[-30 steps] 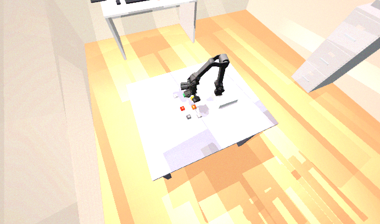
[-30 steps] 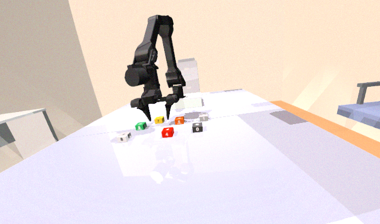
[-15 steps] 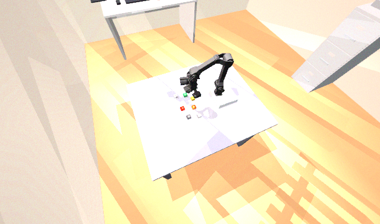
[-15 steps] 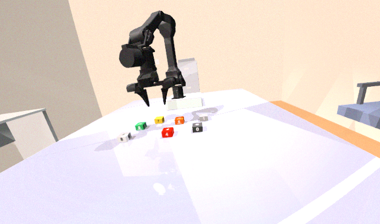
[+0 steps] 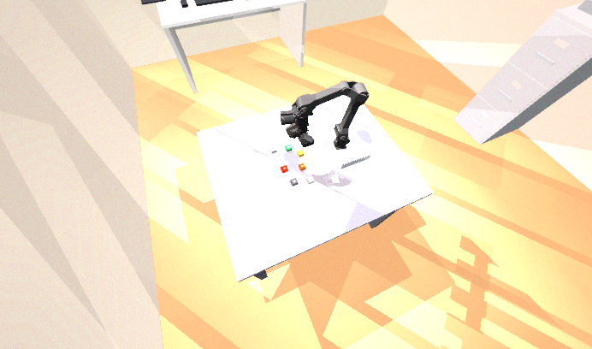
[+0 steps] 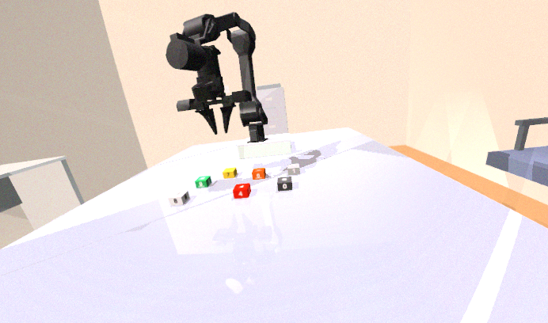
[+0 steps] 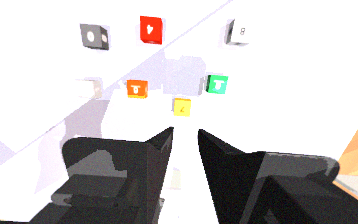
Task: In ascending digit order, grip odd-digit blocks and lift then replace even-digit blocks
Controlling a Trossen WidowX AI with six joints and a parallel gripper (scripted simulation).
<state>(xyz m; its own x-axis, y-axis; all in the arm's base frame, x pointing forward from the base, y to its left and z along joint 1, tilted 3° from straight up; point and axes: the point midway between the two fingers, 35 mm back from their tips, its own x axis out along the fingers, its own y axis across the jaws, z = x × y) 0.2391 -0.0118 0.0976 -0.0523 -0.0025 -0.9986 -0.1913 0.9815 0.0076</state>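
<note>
Now: the white block 150 mm ahead of my gripper tip, 110 mm below it and 60 mm to the right of it. The rest, counted from my gripper tip: yellow block 110 mm below; orange block 110 mm below, 90 mm to the left, 10 mm ahead; green block 110 mm below, 60 mm ahead, 50 mm to the right.
</note>
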